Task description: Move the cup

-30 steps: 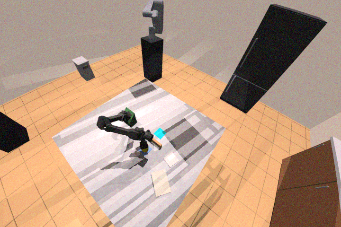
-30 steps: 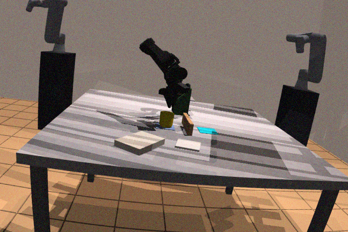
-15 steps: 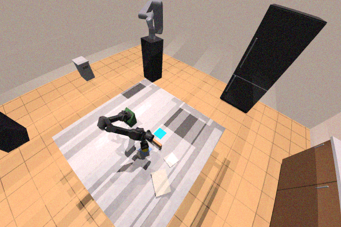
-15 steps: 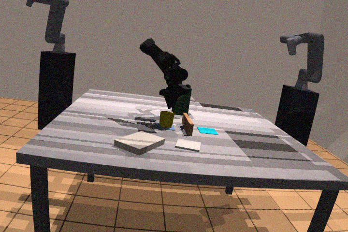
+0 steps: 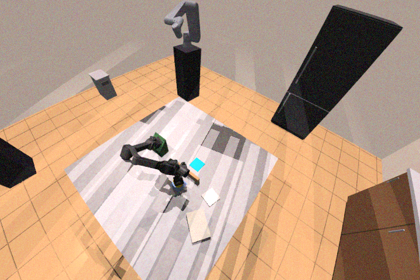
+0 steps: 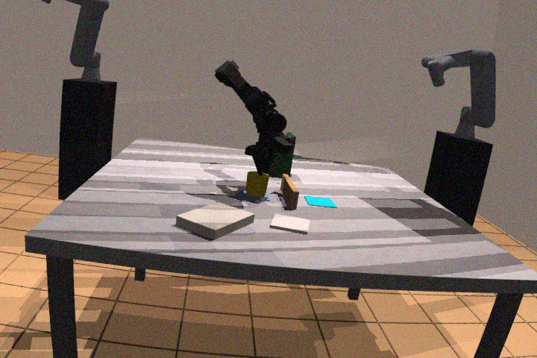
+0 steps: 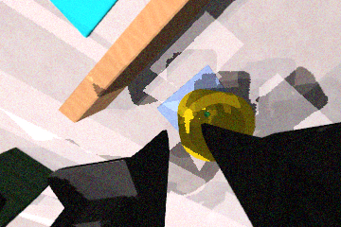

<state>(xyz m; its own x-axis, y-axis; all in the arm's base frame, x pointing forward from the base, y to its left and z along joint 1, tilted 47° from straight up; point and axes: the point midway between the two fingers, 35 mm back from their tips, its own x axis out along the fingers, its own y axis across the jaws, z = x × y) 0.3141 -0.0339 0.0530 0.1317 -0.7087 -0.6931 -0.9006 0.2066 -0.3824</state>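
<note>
Now: gripper tip 3 cm above the yellow cup, 2 cm to the left of it and 2 cm short of it. From my gripper tip the other things lie so: wooden bar (9 cm to the left, 5 cm below, 1 cm ahead); then cyan pad (20 cm to the left, 7 cm below); then small white tile (27 cm ahead, 9 cm to the left, 6 cm below).
</note>
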